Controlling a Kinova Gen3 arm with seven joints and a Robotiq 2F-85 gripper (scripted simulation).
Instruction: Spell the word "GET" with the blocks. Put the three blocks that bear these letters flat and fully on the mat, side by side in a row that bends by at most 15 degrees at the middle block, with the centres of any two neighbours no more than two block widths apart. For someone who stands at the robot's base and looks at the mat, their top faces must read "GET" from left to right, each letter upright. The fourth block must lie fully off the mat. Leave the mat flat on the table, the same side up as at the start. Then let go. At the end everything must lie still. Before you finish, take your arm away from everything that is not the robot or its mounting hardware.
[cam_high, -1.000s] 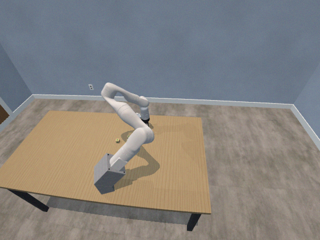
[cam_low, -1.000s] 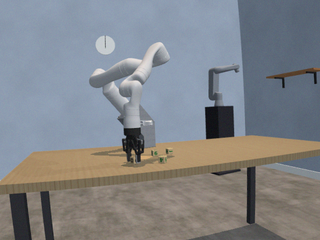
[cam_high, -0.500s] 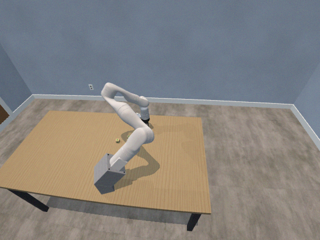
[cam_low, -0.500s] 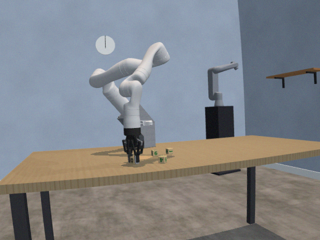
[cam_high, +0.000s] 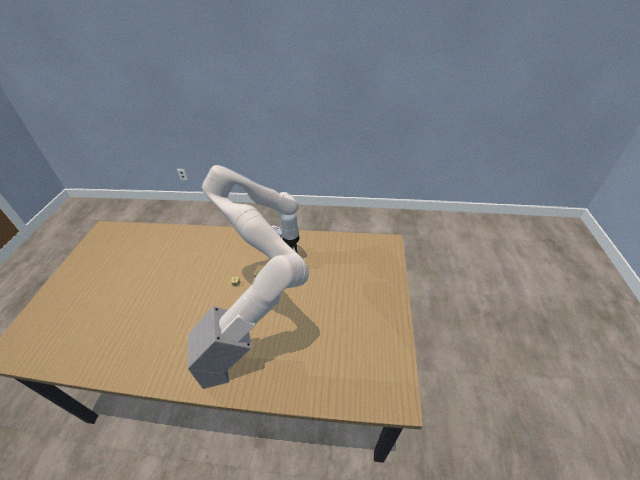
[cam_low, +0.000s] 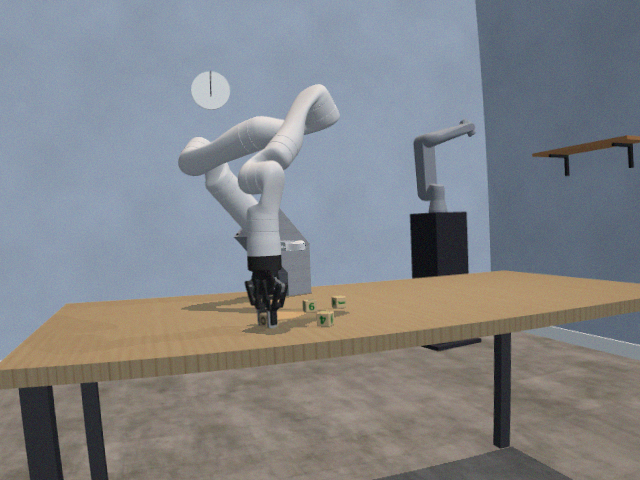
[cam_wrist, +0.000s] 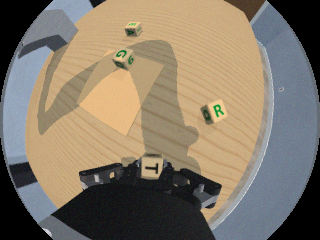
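My hand is 110 mm to the right of the mat, 110 mm past it and 20 mm above it. Round my hand: T block: right at my hand; then G block: 160 mm to the left, 100 mm behind.
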